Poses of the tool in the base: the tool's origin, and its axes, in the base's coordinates. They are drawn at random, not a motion.
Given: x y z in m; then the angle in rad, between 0 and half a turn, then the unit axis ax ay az.
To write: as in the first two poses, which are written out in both.
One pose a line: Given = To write
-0.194, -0.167, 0.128, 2.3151, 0.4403, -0.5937, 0.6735 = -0.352, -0.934, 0.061, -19.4; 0.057, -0.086, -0.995, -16.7; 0.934, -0.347, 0.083, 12.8; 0, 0, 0, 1
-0.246, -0.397, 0.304, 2.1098, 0.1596, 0.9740, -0.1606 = -0.475, 0.373, 0.797, -24.6; 0.097, 0.922, -0.374, -39.7; -0.875, -0.100, -0.474, 30.4; 0, 0, 0, 1
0.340, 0.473, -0.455, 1.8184, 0.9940, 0.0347, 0.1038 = 0.985, -0.058, 0.162, 34.0; 0.144, -0.244, -0.959, 47.3; 0.095, 0.968, -0.232, -45.5; 0, 0, 0, 1
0.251, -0.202, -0.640, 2.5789, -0.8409, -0.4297, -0.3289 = 0.459, 0.842, 0.281, 25.1; 0.492, -0.505, 0.709, -20.2; 0.740, -0.188, -0.646, -64.0; 0, 0, 0, 1
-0.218, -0.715, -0.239, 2.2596, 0.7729, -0.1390, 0.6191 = 0.341, -0.654, 0.675, -21.8; 0.302, -0.604, -0.737, -71.5; 0.890, 0.456, -0.009, -23.9; 0, 0, 0, 1
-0.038, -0.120, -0.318, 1.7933, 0.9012, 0.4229, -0.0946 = 0.771, 0.558, 0.308, -3.8; 0.373, -0.002, -0.928, -12.0; -0.517, 0.830, -0.210, -31.8; 0, 0, 0, 1
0.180, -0.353, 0.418, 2.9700, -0.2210, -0.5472, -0.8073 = -0.888, 0.378, 0.261, 18.0; 0.102, -0.391, 0.915, -35.3; 0.448, 0.839, 0.309, 41.8; 0, 0, 0, 1
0.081, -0.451, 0.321, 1.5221, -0.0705, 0.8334, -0.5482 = 0.053, 0.492, 0.869, 8.1; -0.603, 0.709, -0.364, -45.1; -0.796, -0.505, 0.335, 32.1; 0, 0, 0, 1
